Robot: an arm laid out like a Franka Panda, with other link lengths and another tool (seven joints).
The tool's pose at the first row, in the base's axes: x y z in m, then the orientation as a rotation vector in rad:
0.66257, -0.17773, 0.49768, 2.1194, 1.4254, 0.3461
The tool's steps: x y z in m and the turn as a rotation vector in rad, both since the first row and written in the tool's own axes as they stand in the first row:
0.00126, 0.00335, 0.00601, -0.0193, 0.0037, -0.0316
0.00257, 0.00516, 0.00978, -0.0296, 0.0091, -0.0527
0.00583, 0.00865, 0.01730, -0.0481, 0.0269, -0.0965
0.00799, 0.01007, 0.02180, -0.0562, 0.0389, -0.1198
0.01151, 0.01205, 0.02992, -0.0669, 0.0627, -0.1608
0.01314, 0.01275, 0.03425, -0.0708, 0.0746, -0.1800
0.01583, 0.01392, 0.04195, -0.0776, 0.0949, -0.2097
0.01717, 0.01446, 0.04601, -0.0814, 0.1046, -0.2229
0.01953, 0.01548, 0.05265, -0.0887, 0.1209, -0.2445
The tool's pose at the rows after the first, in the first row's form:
0.66865, -0.17934, 0.49462, 2.0796, 1.4504, 0.3504
0.67245, -0.17980, 0.49248, 2.0552, 1.4695, 0.3547
0.68019, -0.18008, 0.48809, 2.0069, 1.5136, 0.3690
0.68440, -0.17988, 0.48505, 1.9824, 1.5390, 0.3782
0.69139, -0.17968, 0.47928, 1.9416, 1.5861, 0.3948
0.69474, -0.17971, 0.47602, 1.9230, 1.6089, 0.4027
0.70057, -0.17992, 0.47020, 1.8933, 1.6445, 0.4174
0.70355, -0.18008, 0.46709, 1.8793, 1.6602, 0.4251
0.70860, -0.18022, 0.46207, 1.8553, 1.6853, 0.4387

